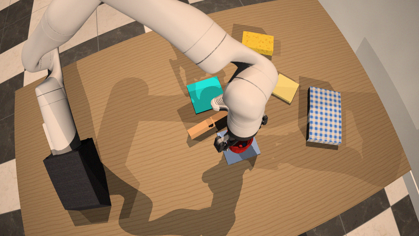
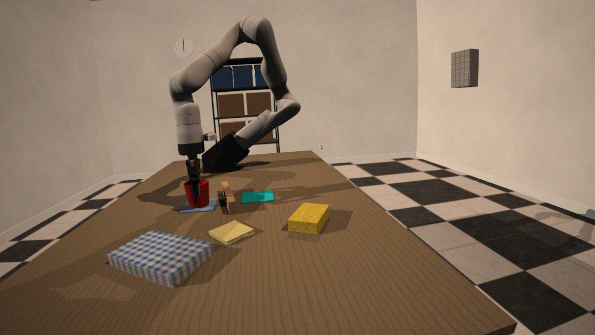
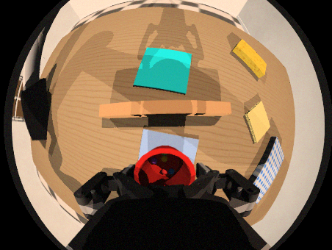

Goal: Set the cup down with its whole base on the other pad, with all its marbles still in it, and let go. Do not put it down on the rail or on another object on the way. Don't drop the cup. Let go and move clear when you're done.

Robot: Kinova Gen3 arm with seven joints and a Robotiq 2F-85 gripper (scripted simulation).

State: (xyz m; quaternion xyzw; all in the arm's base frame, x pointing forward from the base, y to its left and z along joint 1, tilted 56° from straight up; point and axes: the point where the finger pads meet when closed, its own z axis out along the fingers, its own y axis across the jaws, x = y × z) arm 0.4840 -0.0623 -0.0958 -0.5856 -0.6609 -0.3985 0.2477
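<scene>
Now: hand 30 mm above the red cup. Also, from my hand: rail 90 mm to the left, 50 mm below, 20 mm behind.
</scene>
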